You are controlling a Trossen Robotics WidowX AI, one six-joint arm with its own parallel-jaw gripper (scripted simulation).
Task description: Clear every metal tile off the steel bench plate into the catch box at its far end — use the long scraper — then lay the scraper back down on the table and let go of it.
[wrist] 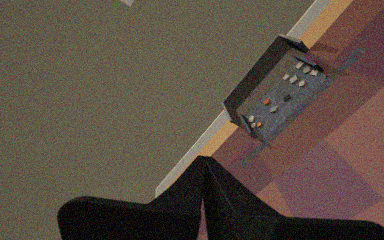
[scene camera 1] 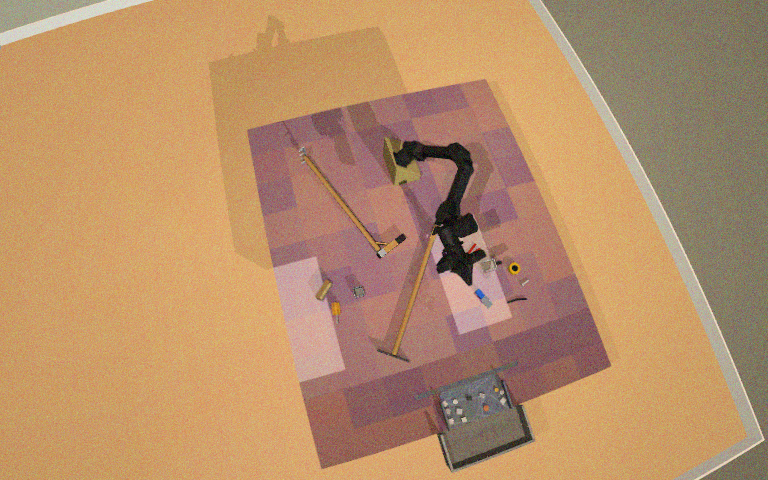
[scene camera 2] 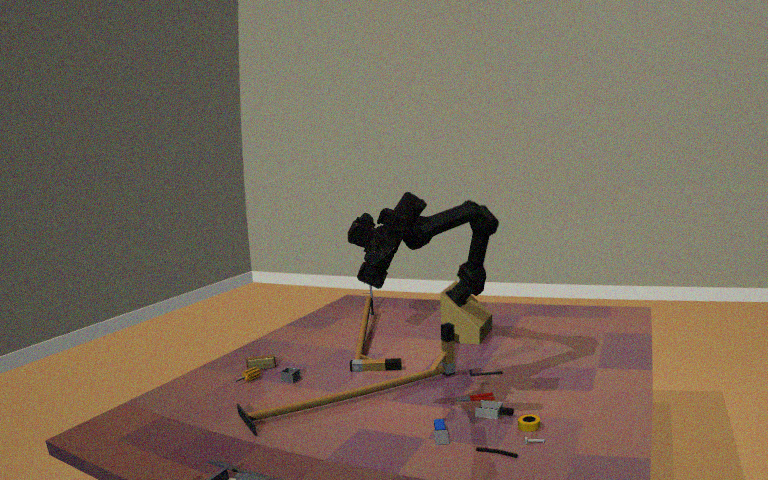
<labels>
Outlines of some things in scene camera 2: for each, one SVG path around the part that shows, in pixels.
My gripper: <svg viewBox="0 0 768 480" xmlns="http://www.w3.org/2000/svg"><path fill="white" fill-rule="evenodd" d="M389 208L382 209L377 220L377 224L384 224L383 226L374 228L375 223L373 223L372 216L364 213L353 221L348 231L348 242L364 247L364 252L366 252L364 257L366 262L362 263L357 279L377 289L382 288L388 274L386 270L389 268L394 254L398 250L408 223L408 218L404 214Z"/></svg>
A long scraper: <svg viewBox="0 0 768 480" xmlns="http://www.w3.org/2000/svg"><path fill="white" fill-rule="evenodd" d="M455 326L452 323L441 325L442 352L428 370L302 402L299 401L279 407L253 411L248 414L244 412L239 403L236 403L238 414L247 424L253 435L256 436L256 426L253 423L255 420L356 398L441 373L446 376L453 375L455 371Z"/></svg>
</labels>
